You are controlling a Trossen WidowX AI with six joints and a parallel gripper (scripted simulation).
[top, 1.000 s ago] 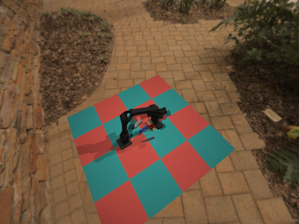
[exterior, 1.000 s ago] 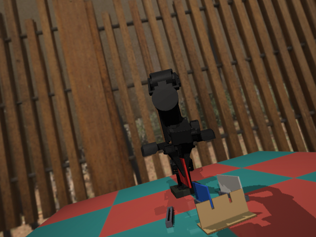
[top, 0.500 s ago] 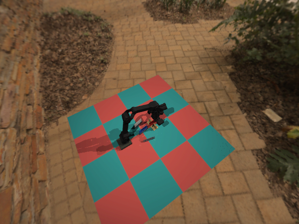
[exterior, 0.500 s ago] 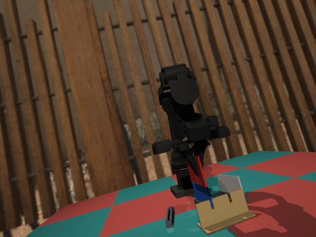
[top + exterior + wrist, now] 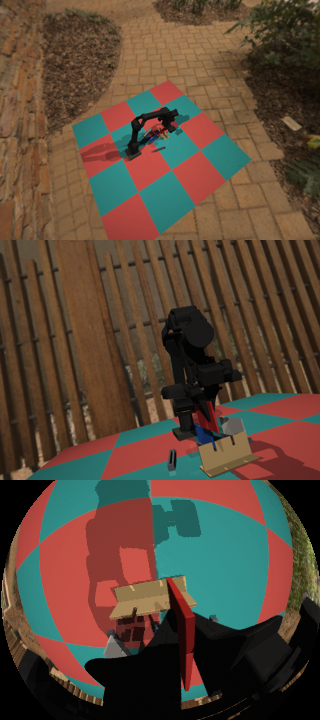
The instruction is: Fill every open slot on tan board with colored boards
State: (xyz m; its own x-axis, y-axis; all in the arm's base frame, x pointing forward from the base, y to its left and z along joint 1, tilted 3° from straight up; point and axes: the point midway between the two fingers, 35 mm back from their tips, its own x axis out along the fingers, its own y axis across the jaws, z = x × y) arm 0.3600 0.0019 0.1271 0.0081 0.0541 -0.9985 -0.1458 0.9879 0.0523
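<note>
Right now the tan board is 3 cm behind my gripper tip, 2 cm to the left of it and 9 cm below it. From my gripper tip the other things lie so: blue board: 15 cm behind, 9 cm below; then red board: 2 cm behind; then grey board: 16 cm behind, 10 cm to the left, 9 cm below.
</note>
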